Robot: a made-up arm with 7 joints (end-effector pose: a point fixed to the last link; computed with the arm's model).
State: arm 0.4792 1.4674 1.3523 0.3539 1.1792 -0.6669 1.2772
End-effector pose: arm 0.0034 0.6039 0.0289 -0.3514 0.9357 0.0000 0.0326
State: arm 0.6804 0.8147 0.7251 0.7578 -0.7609 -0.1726 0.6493
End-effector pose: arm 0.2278 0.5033 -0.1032 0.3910 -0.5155 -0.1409 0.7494
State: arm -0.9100 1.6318 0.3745 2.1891 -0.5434 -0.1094 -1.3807
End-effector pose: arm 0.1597 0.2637 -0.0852 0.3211 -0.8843 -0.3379 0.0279
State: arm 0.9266 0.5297 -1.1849 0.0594 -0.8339 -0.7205 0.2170
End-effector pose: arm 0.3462 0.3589 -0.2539 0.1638 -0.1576 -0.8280 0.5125
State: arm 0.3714 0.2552 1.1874 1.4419 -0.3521 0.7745 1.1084
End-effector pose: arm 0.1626 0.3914 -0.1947 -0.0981 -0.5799 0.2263 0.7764
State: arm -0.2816 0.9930 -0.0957 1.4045 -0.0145 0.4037 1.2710
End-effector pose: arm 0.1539 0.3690 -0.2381 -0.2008 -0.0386 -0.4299 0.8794
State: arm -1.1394 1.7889 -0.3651 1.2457 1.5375 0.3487 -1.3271
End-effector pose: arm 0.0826 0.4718 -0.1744 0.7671 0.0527 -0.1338 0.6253
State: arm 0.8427 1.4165 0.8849 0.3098 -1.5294 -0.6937 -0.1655
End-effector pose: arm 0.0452 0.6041 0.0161 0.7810 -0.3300 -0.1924 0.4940
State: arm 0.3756 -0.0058 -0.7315 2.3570 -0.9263 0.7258 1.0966
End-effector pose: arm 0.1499 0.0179 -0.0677 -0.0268 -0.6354 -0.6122 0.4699
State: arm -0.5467 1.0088 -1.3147 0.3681 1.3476 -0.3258 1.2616
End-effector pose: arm -0.1483 0.4840 -0.2820 -0.3264 0.1307 -0.0793 0.9328
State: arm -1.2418 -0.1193 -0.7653 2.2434 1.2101 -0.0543 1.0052
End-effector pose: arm -0.0757 -0.0121 -0.1558 -0.7587 -0.4439 0.4043 0.2528
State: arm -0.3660 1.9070 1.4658 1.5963 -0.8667 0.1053 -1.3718
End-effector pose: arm 0.1261 0.3023 0.2652 -0.6547 0.4220 -0.0483 0.6253
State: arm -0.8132 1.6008 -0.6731 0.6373 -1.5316 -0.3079 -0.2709
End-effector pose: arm 0.0207 0.5717 -0.1200 -0.0711 0.3244 -0.9372 0.1067
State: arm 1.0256 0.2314 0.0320 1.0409 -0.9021 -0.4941 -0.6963
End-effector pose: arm 0.4151 0.2152 -0.0319 0.4796 -0.8694 -0.0224 0.1165
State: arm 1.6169 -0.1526 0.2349 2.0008 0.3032 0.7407 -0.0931
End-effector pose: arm 0.1777 0.1394 0.2011 -0.2119 -0.9671 0.0611 0.1269
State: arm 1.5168 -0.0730 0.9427 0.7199 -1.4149 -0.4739 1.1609
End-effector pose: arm 0.4479 0.2056 0.0604 0.0915 -0.6892 -0.4998 0.5166
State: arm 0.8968 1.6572 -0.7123 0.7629 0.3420 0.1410 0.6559
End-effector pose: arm 0.1188 0.5588 0.0510 0.3992 -0.3327 -0.1507 0.8410
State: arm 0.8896 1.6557 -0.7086 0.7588 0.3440 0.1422 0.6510
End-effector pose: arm 0.1189 0.5592 0.0502 0.4003 -0.3318 -0.1483 0.8412
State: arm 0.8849 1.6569 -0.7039 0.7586 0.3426 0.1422 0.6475
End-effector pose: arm 0.1186 0.5593 0.0507 0.4027 -0.3313 -0.1478 0.8404
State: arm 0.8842 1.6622 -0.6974 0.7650 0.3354 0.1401 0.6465
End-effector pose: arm 0.1177 0.5586 0.0532 0.4069 -0.3313 -0.1507 0.8378
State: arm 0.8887 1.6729 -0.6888 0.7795 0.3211 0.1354 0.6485
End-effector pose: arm 0.1159 0.5571 0.0582 0.4137 -0.3319 -0.1575 0.8330
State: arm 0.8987 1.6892 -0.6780 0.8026 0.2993 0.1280 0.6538
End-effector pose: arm 0.1132 0.5544 0.0660 0.4233 -0.3329 -0.1685 0.8256
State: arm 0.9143 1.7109 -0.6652 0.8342 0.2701 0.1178 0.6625
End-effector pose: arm 0.1094 0.5506 0.0761 0.4356 -0.3337 -0.1835 0.8156
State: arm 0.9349 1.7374 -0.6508 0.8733 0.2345 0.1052 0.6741
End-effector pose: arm 0.1042 0.5454 0.0883 0.4508 -0.3337 -0.2016 0.8030
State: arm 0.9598 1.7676 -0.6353 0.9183 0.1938 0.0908 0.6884
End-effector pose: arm 0.0977 0.5389 0.1018 0.4683 -0.3320 -0.2217 0.7882
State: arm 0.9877 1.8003 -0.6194 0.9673 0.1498 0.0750 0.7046
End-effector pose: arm 0.0899 0.5313 0.1158 0.4877 -0.3281 -0.2428 0.7718
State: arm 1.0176 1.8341 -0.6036 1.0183 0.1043 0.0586 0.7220
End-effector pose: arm 0.0811 0.5228 0.1295 0.5081 -0.3217 -0.2634 0.7543
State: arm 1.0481 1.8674 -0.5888 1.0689 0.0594 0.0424 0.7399
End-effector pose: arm 0.0716 0.5137 0.1421 0.5284 -0.3131 -0.2825 0.7369
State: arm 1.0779 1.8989 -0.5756 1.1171 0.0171 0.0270 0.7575
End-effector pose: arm 0.0622 0.5046 0.1532 0.5477 -0.3028 -0.2993 0.7203
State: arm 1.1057 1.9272 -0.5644 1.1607 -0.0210 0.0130 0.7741
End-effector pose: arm 0.0532 0.4959 0.1623 0.5650 -0.2917 -0.3133 0.7054
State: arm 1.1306 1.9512 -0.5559 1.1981 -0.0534 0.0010 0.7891
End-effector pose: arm 0.0452 0.4883 0.1693 0.5794 -0.2809 -0.3243 0.6930
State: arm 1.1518 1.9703 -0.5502 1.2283 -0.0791 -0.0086 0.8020
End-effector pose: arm 0.0386 0.4820 0.1744 0.5905 -0.2714 -0.3325 0.6835
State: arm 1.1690 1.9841 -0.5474 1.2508 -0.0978 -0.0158 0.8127
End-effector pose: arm 0.0337 0.4774 0.1777 0.5980 -0.2641 -0.3383 0.6769
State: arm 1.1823 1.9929 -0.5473 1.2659 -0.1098 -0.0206 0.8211
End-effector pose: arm 0.0304 0.4744 0.1794 0.6023 -0.2592 -0.3420 0.6731
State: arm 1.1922 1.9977 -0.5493 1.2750 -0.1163 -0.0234 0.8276
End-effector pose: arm 0.0284 0.4727 0.1801 0.6039 -0.2565 -0.3442 0.6716
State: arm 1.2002 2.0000 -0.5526 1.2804 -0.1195 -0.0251 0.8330
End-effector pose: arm 0.0273 0.4719 0.1801 0.6039 -0.2552 -0.3456 0.6714
